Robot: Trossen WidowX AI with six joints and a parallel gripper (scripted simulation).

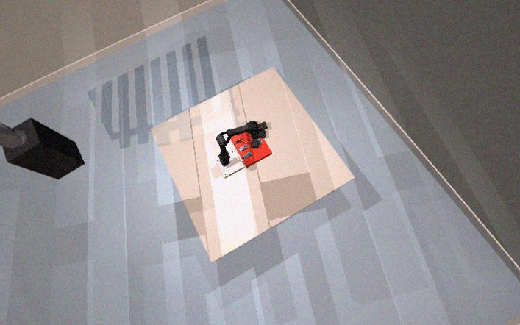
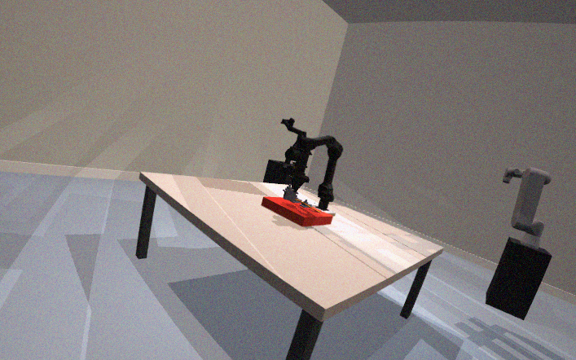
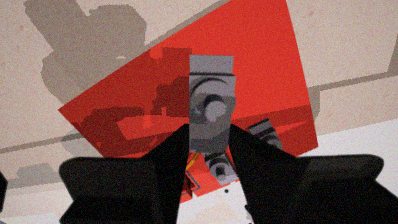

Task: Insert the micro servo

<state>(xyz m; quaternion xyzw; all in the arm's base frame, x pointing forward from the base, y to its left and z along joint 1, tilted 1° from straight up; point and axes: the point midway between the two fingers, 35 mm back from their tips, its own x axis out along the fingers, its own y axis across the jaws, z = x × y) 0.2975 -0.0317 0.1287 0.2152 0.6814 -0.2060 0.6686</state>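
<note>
My gripper tip is 100 mm above the red deck and 20 mm to the right of it.
</note>
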